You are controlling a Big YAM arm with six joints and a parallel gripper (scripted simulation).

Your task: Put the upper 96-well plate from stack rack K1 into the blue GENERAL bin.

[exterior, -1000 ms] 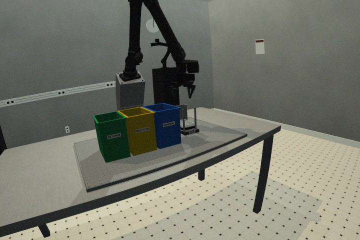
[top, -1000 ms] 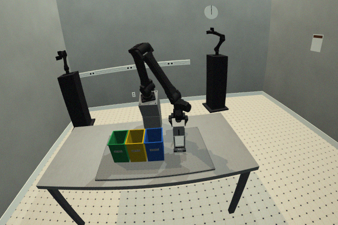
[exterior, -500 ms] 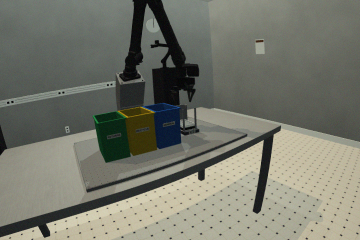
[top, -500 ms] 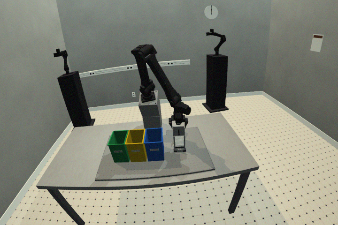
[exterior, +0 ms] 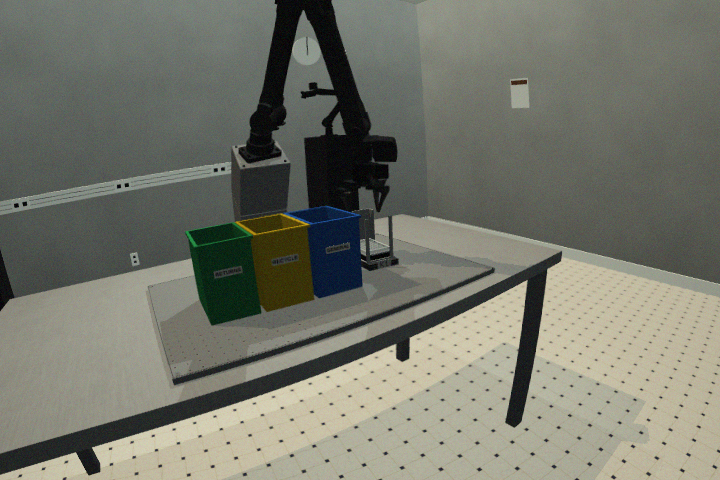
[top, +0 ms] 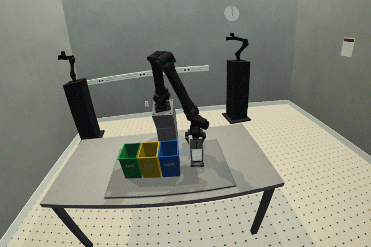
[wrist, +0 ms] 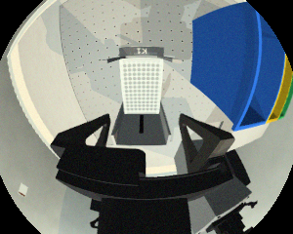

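Now: the white 96-well plate 11 cm below my hand and 1 cm ahead of it. Also, from my hand: yellow bin 33 cm to the right, 6 cm below, 4 cm ahead; green bin 46 cm to the right, 6 cm below, 2 cm ahead; blue general bin 20 cm to the right, 6 cm below, 6 cm ahead.
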